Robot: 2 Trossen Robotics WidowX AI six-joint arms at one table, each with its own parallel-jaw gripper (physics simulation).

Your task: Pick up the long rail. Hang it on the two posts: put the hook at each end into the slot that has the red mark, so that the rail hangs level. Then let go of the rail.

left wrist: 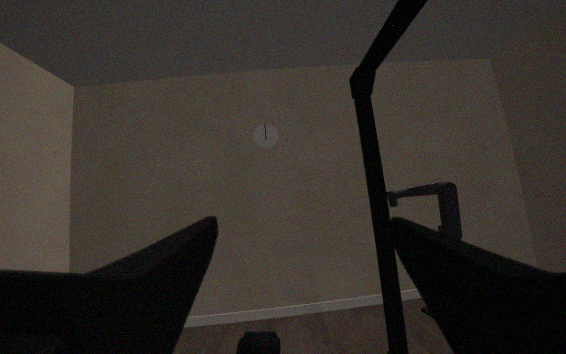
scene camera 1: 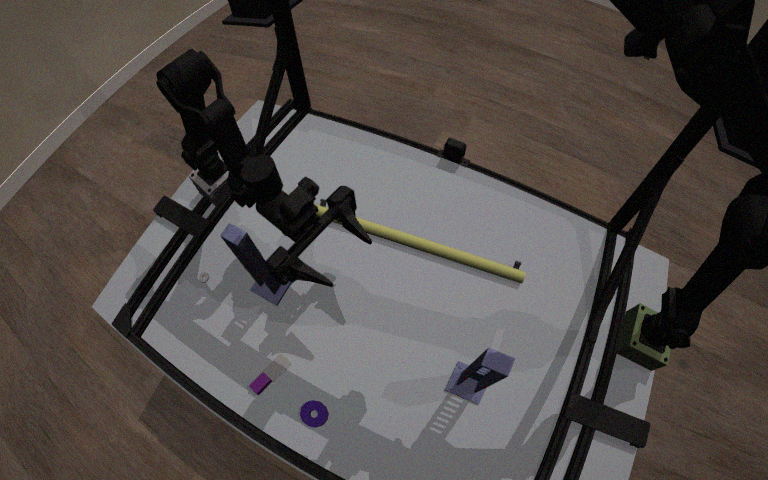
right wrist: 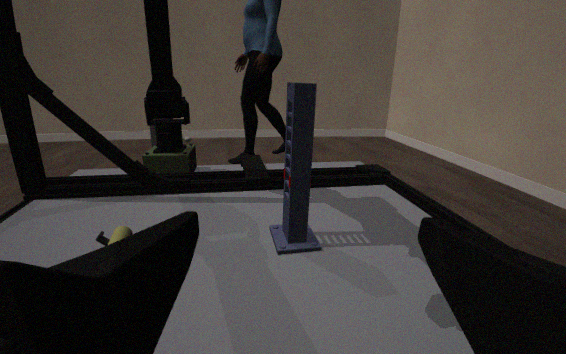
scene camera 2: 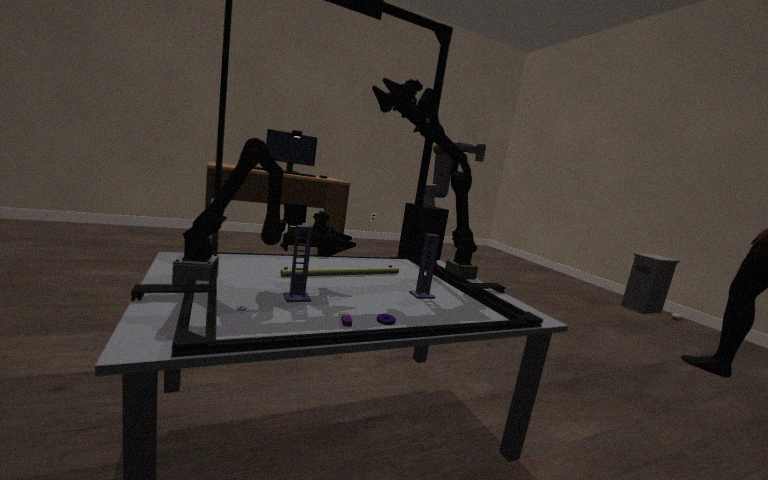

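Pixels of known places: left gripper, fingertip midpoint: (left wrist: 304,225) (scene camera 2: 377,82); right gripper, fingertip midpoint: (scene camera 1: 352,263) (right wrist: 310,226) (scene camera 2: 353,241); left arm's base, origin of the base link: (scene camera 1: 654,333) (right wrist: 170,149) (scene camera 2: 462,262); right arm's base, origin of the base link: (scene camera 1: 213,171) (scene camera 2: 197,258).
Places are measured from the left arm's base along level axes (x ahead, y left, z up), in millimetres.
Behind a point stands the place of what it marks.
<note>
The long yellow rail (scene camera 1: 436,247) @(z -32, x 493, y 32 mm) (scene camera 2: 339,272) @(z -43, x 564, y 53 mm) (right wrist: 121,233) @(z -32, x 326, y 6 mm) lies on the table behind the posts, with a small dark hook near each end. One purple-grey slotted post (scene camera 1: 243,251) @(z 134, x 724, y 272 mm) (scene camera 2: 300,285) @(z -22, x 736, y 253 mm) stands upright at the left in both scene views. The other post (scene camera 1: 497,362) @(z 158, x 315, y 239 mm) (scene camera 2: 428,260) @(z 65, x 307, y 228 mm) (right wrist: 301,165) @(z 60, x 334, y 239 mm) stands at the right; a red mark (right wrist: 287,178) @(z 32, x 303, y 227 mm) shows on its slotted side. My right gripper (scene camera 1: 351,263) @(z 107, x 571, y 192 mm) (scene camera 2: 350,245) @(z 107, x 571, y 192 mm) (right wrist: 310,226) @(z 107, x 571, y 192 mm) is open and empty above the table, between the rail and the left-hand post. My left gripper (scene camera 2: 379,83) @(z 627, x 515, y 51 mm) (left wrist: 304,225) @(z 627, x 515, y 51 mm) is open and empty, raised high away from the rail.
A magenta block (scene camera 1: 260,383) @(z -43, x 640, y 438 mm) (scene camera 2: 346,320) @(z -42, x 648, y 452 mm) and a purple ring (scene camera 1: 304,413) @(z -49, x 540, y 437 mm) (scene camera 2: 386,322) @(z -51, x 535, y 451 mm) lie near the front edge. A small pale ring (scene camera 1: 201,277) @(z -56, x 900, y 337 mm) lies left of the left-hand post. Black frame bars (scene camera 1: 526,186) @(z -61, x 382, y -230 mm) border the table, with uprights at its sides.
</note>
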